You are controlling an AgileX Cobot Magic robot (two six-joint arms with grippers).
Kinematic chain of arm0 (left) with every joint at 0, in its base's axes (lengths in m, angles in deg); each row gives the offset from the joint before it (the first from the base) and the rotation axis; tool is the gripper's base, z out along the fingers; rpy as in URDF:
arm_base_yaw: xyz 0 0 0.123 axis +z
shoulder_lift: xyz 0 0 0 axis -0.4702 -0.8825 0
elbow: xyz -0.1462 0.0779 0.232 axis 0.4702 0.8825 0
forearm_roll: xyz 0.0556 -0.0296 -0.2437 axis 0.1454 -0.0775 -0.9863
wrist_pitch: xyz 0 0 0 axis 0.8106 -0.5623 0.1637
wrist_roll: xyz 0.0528 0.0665 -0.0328 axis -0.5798 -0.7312 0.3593
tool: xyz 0 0 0 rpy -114.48 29.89 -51.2
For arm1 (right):
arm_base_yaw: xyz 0 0 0.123 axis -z
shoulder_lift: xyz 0 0 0 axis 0.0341 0.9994 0
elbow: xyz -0.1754 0.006 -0.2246 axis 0.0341 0.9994 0
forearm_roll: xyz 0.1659 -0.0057 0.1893 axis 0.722 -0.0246 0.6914
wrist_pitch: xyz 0 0 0 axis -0.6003 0.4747 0.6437
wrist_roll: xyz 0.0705 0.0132 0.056 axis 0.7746 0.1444 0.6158
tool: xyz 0 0 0 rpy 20.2 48.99 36.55
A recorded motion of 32 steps. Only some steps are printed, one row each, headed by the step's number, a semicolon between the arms.
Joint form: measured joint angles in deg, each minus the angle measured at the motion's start. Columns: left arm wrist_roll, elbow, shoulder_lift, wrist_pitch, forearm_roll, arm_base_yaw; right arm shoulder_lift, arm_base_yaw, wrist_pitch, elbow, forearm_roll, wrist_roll.
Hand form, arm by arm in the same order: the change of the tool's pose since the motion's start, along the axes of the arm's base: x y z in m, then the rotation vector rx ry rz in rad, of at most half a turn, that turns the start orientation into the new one. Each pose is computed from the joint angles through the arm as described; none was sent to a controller.
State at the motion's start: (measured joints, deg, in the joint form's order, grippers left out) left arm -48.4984 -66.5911 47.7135 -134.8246 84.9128 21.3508; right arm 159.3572 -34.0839 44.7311 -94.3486 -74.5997 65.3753
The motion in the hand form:
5: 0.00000 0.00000 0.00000 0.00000 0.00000 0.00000; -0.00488 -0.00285 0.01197 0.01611 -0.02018 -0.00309
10: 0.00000 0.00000 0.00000 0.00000 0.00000 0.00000; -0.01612 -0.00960 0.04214 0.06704 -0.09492 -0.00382
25: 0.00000 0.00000 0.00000 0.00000 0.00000 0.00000; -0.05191 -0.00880 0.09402 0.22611 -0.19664 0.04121
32: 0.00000 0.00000 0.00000 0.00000 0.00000 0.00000; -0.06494 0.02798 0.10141 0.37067 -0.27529 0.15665
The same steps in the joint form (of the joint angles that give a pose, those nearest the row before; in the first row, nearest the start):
5: 0.00 0.00 0.00 0.00 0.00 0.00; -2.13 0.00 0.54 0.12 0.22 0.00
10: 0.00 0.00 0.00 0.00 0.00 0.00; -7.36 0.00 0.50 0.22 0.41 0.00
25: 0.00 0.00 0.00 0.00 0.00 0.00; -16.92 -2.60 0.02 0.22 5.08 -1.00
32: 0.00 0.00 0.00 0.00 0.00 0.00; -16.92 -8.72 -8.82 0.24 8.12 -1.22

